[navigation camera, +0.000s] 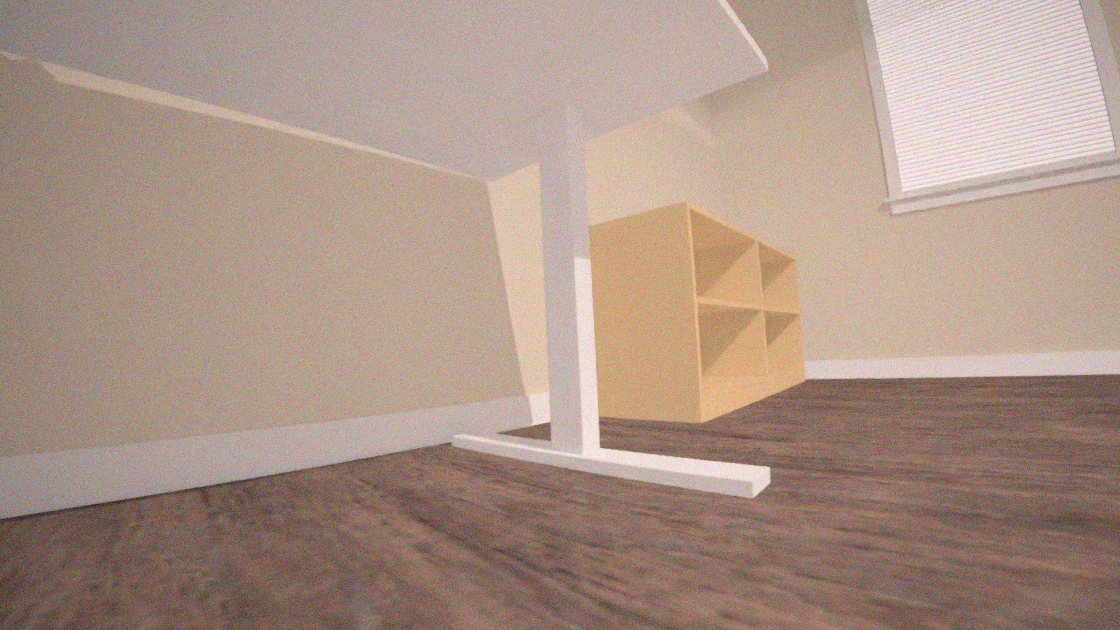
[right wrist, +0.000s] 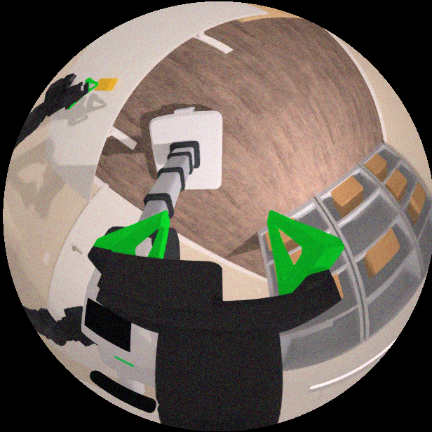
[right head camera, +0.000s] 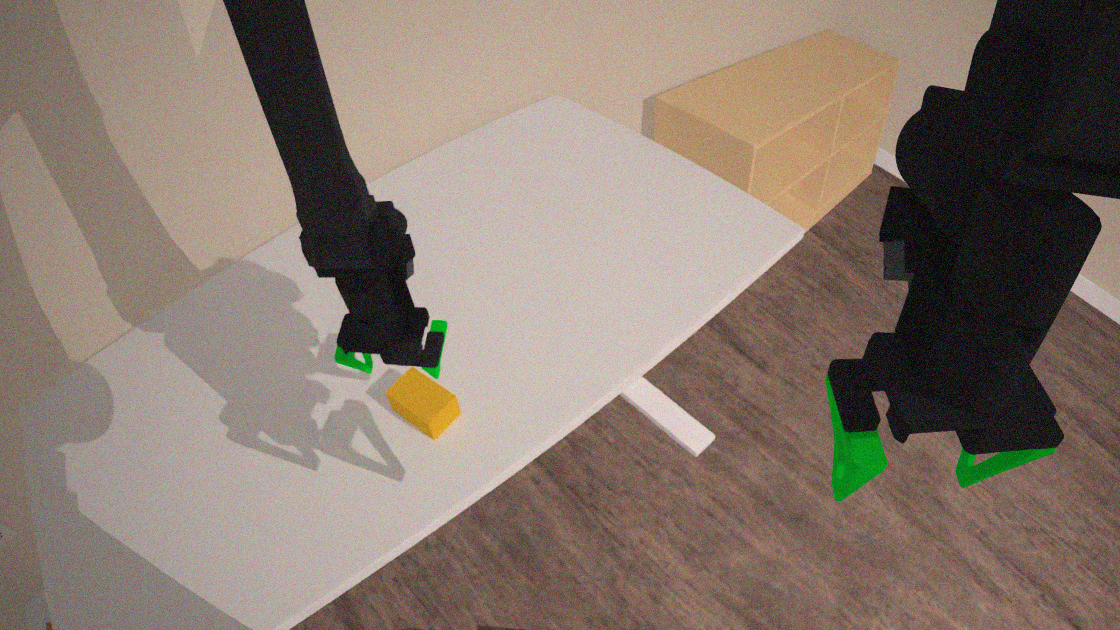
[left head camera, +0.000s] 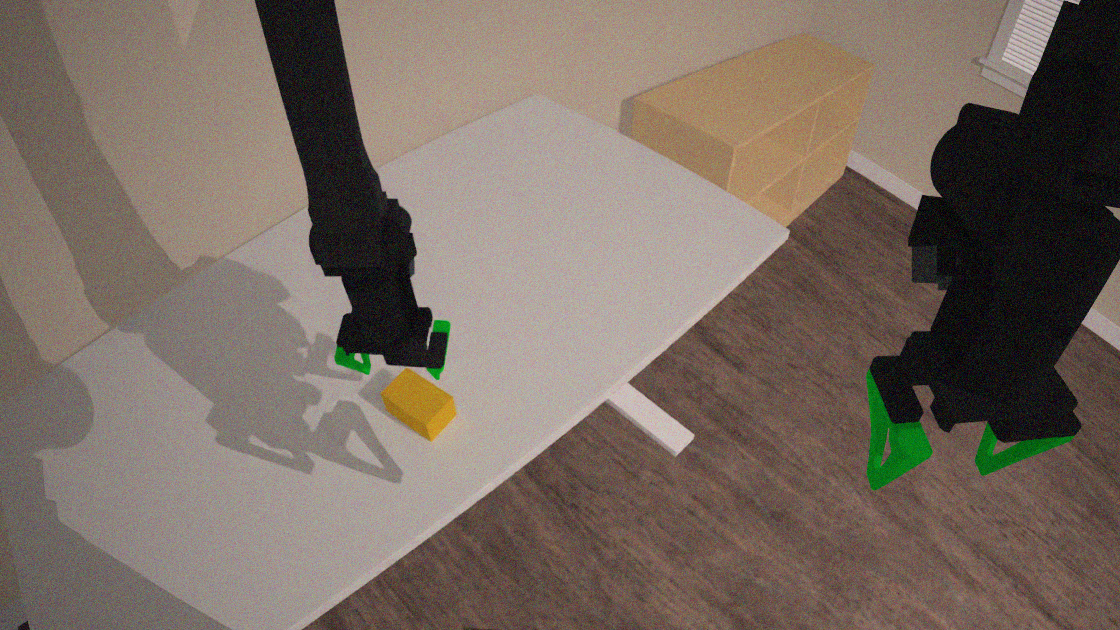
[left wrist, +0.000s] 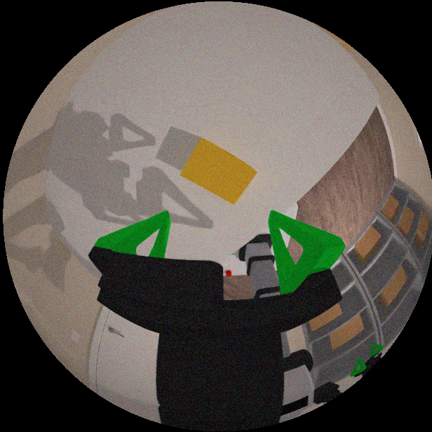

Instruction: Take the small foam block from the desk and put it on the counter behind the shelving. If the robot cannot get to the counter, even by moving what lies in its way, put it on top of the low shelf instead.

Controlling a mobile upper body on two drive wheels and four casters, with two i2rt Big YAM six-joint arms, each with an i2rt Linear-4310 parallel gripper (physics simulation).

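Frame: origin at the left arm's base, x back, y right, z up, level; millimetres.
Seen in the pictures: left gripper, fingertip midpoint: (right head camera: 403, 371) (left head camera: 402, 372); right gripper, fingertip midpoint: (right head camera: 900, 486) (left head camera: 928, 475).
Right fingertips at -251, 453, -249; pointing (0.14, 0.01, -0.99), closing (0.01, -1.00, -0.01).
Note:
A point is followed by its place in that frame, as x, y, z.
The small yellow foam block (left head camera: 419, 404) @[-575, 8, -645] (right head camera: 423, 402) @[-577, 9, -645] (left wrist: 218, 171) (right wrist: 107, 84) lies flat on the white desk (left head camera: 548, 235) @[-986, 174, -690] (right head camera: 563, 235) @[-986, 180, -690] (left wrist: 275, 65). My left gripper (left head camera: 401, 372) @[-568, 1, -563] (right head camera: 402, 372) @[-568, 1, -563] (left wrist: 219, 215) (right wrist: 89, 89) is open and empty above the desk, close to the block, which shows beyond its fingertips in the left wrist view. My right gripper (left head camera: 928, 480) @[-251, 453, -249] (right head camera: 900, 492) @[-251, 453, -249] (right wrist: 218, 215) is open and empty over the floor, right of the desk. The low wooden shelf (left head camera: 751, 90) @[-1920, 814, -800] (right head camera: 783, 86) @[-1944, 855, -800] (navigation camera: 646, 313) @[-1630, 554, -1100] stands past the desk's far end. I cannot make out the counter.
Grey shelving (left wrist: 372, 312) (right wrist: 361, 320) with several brown boxes stands at the right in the wrist views. The desk's white foot (left head camera: 650, 419) (right head camera: 669, 415) (navigation camera: 689, 470) juts out over the floor. My white base (right wrist: 210, 130) stands beside the desk. A wall runs along the desk's back edge.

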